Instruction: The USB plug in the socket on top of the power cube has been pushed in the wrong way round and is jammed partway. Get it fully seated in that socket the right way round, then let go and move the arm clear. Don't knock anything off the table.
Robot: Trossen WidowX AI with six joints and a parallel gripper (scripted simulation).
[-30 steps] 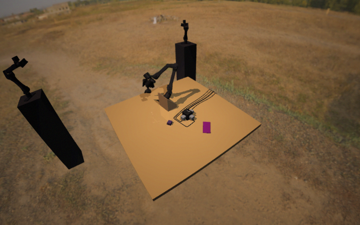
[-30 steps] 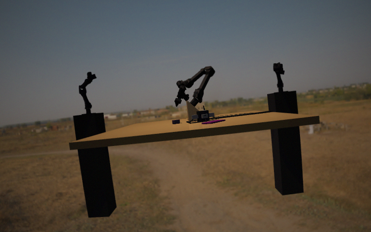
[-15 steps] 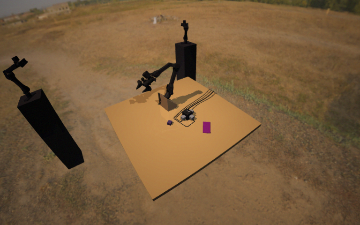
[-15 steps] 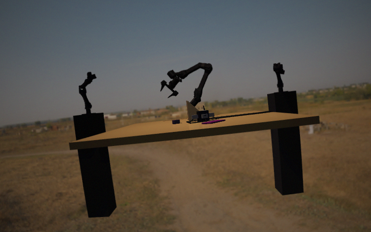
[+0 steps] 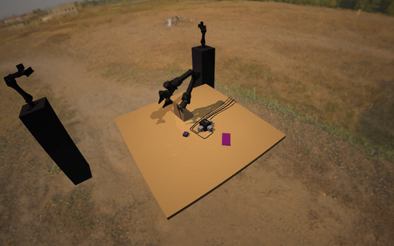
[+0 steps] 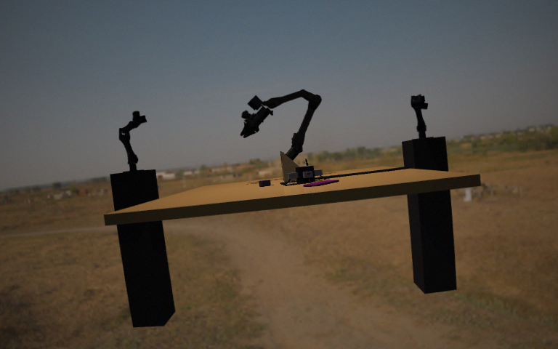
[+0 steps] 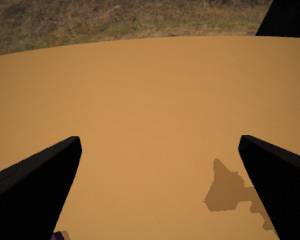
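My gripper tip is now 23 cm short of the USB plug, 34 cm to the right of it and 19 cm above it. From my gripper tip the other things lie so: magenta card: 48 cm ahead, 38 cm to the left, 27 cm below; USB socket: 23 cm ahead, 34 cm to the left, 21 cm below; purple block: 20 cm ahead, 12 cm to the left, 26 cm below.
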